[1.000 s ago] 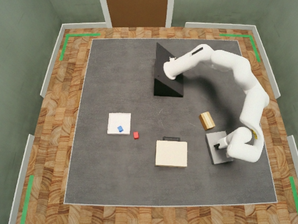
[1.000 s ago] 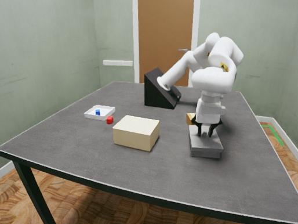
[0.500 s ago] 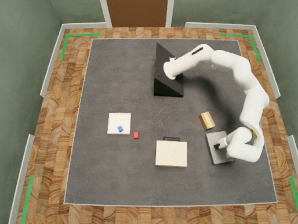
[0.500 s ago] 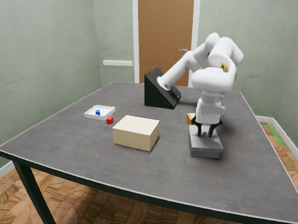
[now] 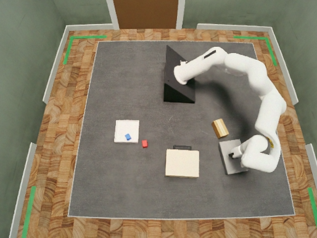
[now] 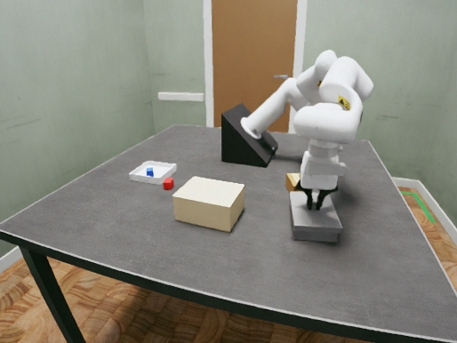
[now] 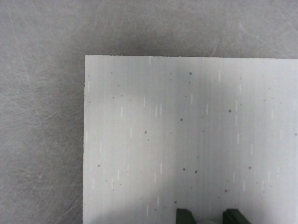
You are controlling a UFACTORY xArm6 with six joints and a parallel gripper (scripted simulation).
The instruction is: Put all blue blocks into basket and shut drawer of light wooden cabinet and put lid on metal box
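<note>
Now: hand 5 cm above the grey metal box. From my hand the other things lie so: flat lid: 3 cm below; then light wooden cabinet: 3 cm ahead, 31 cm to the right, 3 cm below; then brown cardboard box: 18 cm behind, 5 cm to the right, 4 cm below.
</note>
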